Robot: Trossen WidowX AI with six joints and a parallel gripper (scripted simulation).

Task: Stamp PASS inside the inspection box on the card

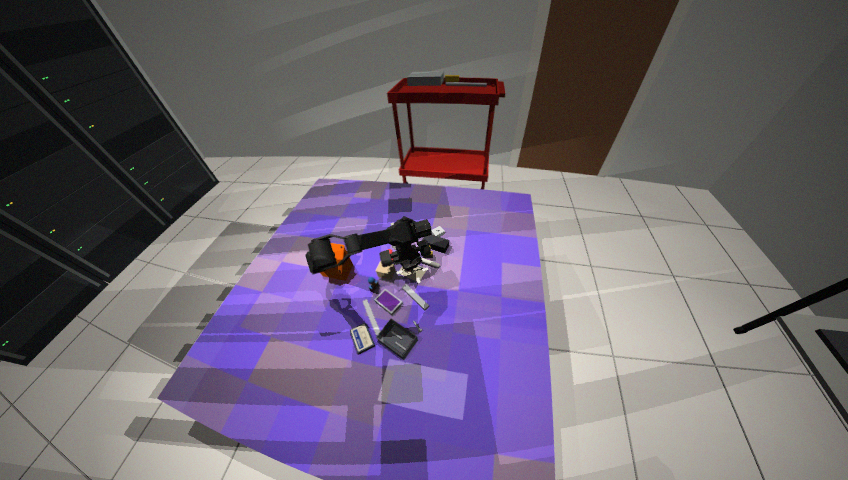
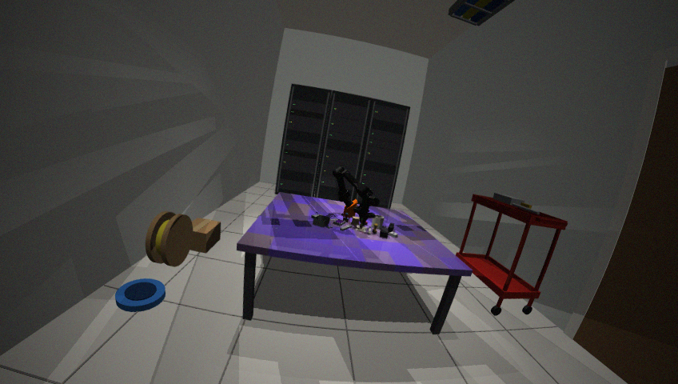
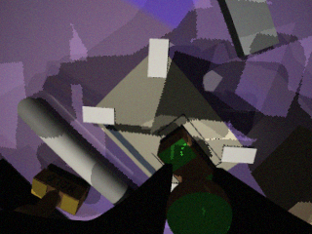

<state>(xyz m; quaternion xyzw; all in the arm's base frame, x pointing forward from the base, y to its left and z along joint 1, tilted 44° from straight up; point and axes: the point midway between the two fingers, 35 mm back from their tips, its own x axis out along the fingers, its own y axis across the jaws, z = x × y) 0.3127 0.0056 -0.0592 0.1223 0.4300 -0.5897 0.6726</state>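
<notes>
The card is 4 cm below my gripper tip and 2 cm ahead of it. From my gripper tip the other things lie so: marker 5 cm to the left, 4 cm ahead, 2 cm below; then green-knobbed stamp right at my gripper tip; then tan block 9 cm behind, 3 cm to the right, 1 cm below.
</notes>
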